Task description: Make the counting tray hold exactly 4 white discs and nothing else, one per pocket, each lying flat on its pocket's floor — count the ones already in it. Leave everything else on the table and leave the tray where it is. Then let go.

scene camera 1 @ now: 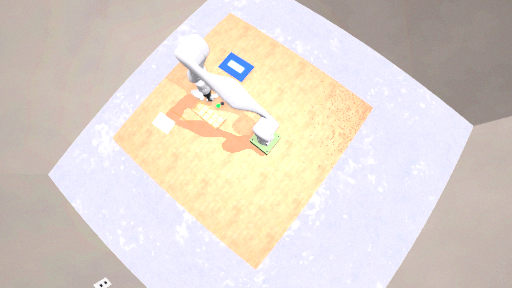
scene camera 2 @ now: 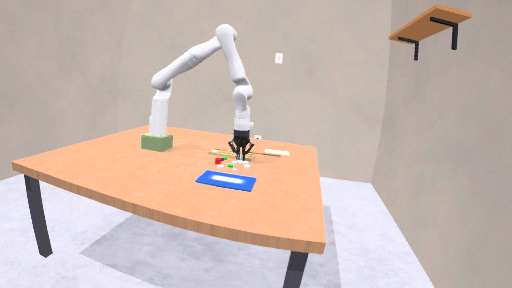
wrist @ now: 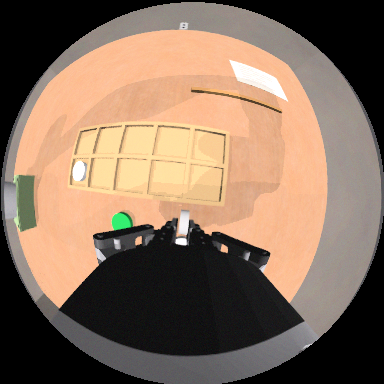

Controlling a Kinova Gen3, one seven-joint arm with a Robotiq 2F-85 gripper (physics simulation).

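Note:
The counting tray [scene camera 1: 223, 125] [scene camera 2: 212, 154] [wrist: 189, 161] has two rows of pockets. One white disc [wrist: 79, 170] lies in the near-row pocket at its left end in the wrist view; the other pockets show no disc. My gripper [scene camera 1: 209, 98] [scene camera 2: 240, 159] [wrist: 181, 225] is low beside the tray's near long side, shut on a white disc [wrist: 184, 218] that stands on edge between the fingertips. Part of another white surface [wrist: 181, 241] shows behind the fingertips. More white discs [scene camera 2: 220, 166] [scene camera 2: 247, 166] lie on the table near the gripper; the fingers hide some.
A green disc [scene camera 1: 218, 105] [wrist: 121, 221], a black disc [scene camera 1: 222, 103], another green disc [scene camera 2: 230, 165] and a red cube [scene camera 2: 218, 161] lie nearby. A blue panel [scene camera 1: 225, 65] [scene camera 2: 203, 180], a thin stick [wrist: 235, 95] and a white sheet [scene camera 1: 163, 123] [wrist: 259, 80] lie farther out.

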